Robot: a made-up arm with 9 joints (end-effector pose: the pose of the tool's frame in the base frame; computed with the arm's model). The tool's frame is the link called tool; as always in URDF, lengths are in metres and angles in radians. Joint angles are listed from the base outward.
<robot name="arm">
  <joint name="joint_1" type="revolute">
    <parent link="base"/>
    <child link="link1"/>
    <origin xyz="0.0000 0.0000 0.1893" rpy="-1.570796 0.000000 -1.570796"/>
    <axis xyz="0 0 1"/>
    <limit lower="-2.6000" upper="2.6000"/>
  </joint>
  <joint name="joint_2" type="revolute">
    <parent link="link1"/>
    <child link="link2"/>
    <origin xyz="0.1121 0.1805 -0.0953" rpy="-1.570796 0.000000 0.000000"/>
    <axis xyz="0 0 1"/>
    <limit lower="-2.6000" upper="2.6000"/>
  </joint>
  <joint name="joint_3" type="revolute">
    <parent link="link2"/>
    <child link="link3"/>
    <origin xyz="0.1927 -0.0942 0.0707" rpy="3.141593 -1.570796 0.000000"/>
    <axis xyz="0 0 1"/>
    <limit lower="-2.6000" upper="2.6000"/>
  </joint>
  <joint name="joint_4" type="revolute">
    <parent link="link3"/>
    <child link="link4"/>
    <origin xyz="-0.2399 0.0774 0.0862" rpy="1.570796 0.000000 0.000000"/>
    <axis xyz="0 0 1"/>
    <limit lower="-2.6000" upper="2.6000"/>
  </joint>
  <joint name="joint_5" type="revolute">
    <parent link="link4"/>
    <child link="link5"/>
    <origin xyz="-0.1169 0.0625 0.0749" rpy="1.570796 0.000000 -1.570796"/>
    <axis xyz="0 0 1"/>
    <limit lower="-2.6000" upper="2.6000"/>
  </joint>
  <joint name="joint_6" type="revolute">
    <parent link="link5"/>
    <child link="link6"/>
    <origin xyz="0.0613 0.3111 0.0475" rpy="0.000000 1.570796 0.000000"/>
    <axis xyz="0 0 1"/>
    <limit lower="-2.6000" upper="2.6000"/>
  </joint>
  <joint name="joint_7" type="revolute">
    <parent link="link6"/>
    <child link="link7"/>
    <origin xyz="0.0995 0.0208 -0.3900" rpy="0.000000 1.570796 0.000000"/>
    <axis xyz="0 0 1"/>
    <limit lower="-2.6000" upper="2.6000"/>
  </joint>
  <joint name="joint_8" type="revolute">
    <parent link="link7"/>
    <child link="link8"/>
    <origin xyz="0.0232 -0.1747 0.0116" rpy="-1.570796 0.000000 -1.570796"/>
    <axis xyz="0 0 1"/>
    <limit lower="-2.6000" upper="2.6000"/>
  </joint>
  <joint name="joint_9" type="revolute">
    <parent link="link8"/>
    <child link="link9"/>
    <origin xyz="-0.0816 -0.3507 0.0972" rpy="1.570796 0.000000 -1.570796"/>
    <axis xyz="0 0 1"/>
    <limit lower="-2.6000" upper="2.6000"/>
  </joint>
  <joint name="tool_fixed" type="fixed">
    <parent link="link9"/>
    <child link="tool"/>
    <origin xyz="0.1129 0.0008 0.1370" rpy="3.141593 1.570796 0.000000"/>
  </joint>
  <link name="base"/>
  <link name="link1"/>
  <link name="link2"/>
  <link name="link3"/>
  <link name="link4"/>
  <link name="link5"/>
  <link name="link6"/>
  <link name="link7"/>
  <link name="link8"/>
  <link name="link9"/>
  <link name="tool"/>
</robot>
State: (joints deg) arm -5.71 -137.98 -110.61 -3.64 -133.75 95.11 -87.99 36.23 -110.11
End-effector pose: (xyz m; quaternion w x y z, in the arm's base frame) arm -0.6031 -0.1746 -0.6425 0.7057 0.6331 0.2717 0.1656
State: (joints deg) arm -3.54 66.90 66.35 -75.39 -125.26 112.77 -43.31 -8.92 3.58
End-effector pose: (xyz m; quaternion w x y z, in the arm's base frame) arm -0.8719 0.6276 0.4267 0.2460 0.8947 -0.1965 0.3168
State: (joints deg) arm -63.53 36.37 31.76 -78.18 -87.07 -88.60 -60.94 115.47 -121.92
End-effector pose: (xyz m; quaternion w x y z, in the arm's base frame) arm -0.5024 -0.1614 0.8360 0.4000 -0.3574 -0.1545 0.8297
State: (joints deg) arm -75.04 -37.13 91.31 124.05 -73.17 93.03 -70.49 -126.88 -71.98
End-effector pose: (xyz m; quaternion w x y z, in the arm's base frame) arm -0.1905 -0.6305 0.2981 0.8820 0.1319 0.2060 -0.4028
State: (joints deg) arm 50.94 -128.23 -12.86 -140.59 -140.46 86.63 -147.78 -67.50 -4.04
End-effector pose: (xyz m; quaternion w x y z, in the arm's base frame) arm 0.1716 -0.0322 0.7958 0.2247 -0.6225 -0.6839 -0.3070
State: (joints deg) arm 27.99 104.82 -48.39 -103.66 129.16 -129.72 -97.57 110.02 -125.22
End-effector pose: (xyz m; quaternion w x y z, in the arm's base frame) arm -0.5425 0.1325 -0.0150 0.5821 -0.6540 0.3578 0.3247
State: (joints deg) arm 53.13 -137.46 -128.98 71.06 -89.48 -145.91 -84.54 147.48 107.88
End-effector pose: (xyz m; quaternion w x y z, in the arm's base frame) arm -0.1062 0.0695 -0.2279 0.4953 -0.5464 -0.1842 -0.6497
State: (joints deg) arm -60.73 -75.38 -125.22 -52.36 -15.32 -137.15 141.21 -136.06 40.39
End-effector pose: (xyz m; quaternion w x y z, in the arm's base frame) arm 0.1886 0.2039 0.0839 0.8912 0.0187 0.4090 -0.1951
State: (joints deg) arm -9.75 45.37 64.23 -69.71 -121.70 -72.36 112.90 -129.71 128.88
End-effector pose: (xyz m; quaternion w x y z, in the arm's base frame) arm -0.5862 0.3267 0.2788 0.6605 0.4965 -0.2417 -0.5088
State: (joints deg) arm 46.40 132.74 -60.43 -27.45 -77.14 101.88 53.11 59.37 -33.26
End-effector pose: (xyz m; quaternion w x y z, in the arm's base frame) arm -0.0364 -0.8689 0.4659 0.6600 -0.3821 -0.5831 0.2802
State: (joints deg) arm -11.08 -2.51 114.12 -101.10 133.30 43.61 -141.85 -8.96 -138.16
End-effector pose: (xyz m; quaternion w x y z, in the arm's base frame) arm -0.3139 -0.1819 0.4853 0.5503 -0.8011 -0.0781 -0.2221
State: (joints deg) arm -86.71 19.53 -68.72 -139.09 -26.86 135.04 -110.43 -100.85 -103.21
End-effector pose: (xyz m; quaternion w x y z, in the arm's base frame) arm -0.1555 0.0904 0.3267 0.1026 0.3244 0.5935 0.7294
